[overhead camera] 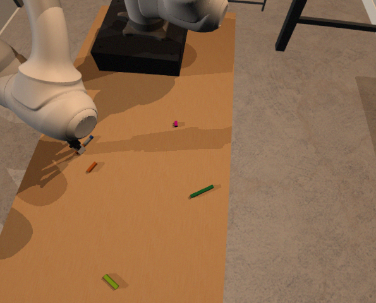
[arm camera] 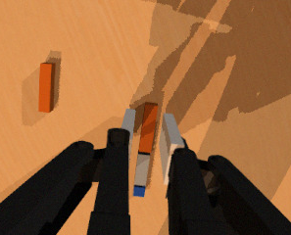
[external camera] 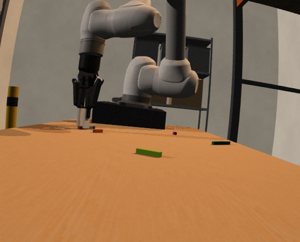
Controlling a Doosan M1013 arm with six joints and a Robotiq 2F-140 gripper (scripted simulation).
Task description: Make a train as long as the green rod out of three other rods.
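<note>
My gripper is now 3 cm past the grey rod, 2 cm to the right of it and 3 cm above it. From my hand the other things lie so: magenta rod 16 cm behind, 33 cm to the left, 3 cm below; then blue rod 5 cm behind, 3 cm to the left, 3 cm below; then lime rod 39 cm ahead, 23 cm to the left, 3 cm below.
</note>
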